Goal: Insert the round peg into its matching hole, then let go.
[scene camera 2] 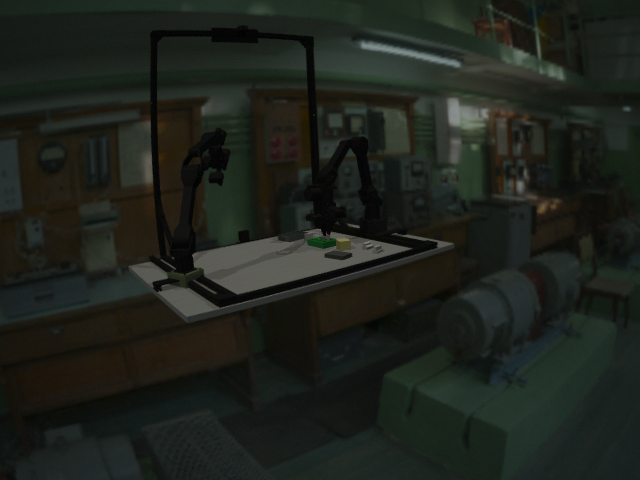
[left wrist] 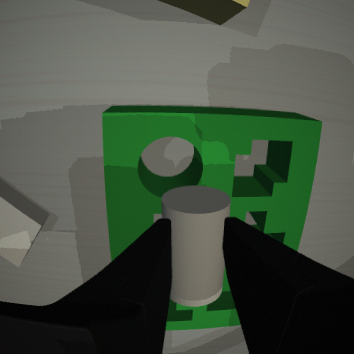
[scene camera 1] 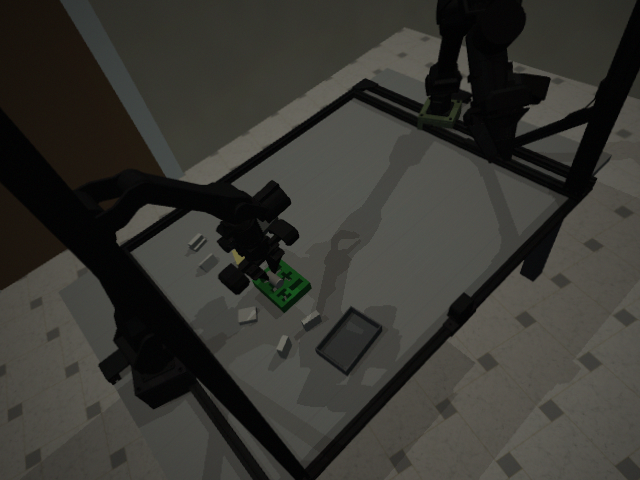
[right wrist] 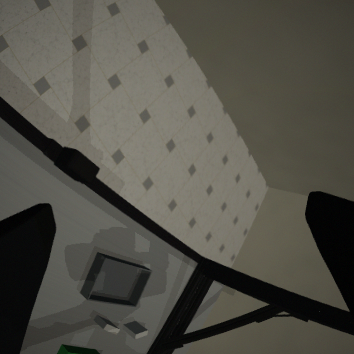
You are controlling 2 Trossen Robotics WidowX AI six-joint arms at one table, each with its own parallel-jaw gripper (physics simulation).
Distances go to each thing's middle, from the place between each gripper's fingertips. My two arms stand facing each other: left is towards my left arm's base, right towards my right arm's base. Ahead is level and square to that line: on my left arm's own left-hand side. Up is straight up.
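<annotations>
My right gripper is 11 cm short of the dark tray (scene camera 1: pixel 345 344), 30 cm to the right of it and 31 cm above it. Going by their middles, of the things named here the dark tray is the nearest to my right gripper. The green hole board (scene camera 1: pixel 298 286) is 32 cm ahead of my right hand, 29 cm to the left of it and 31 cm below.
My left hand, meanwhile, is 2 cm past the green hole board, 1 cm to the left of it and 3 cm above it, and of these things the board is the nearest to my left gripper, going by their middles. As for the dark tray, it is 3 cm below my left hand and 23 cm behind it.
</annotations>
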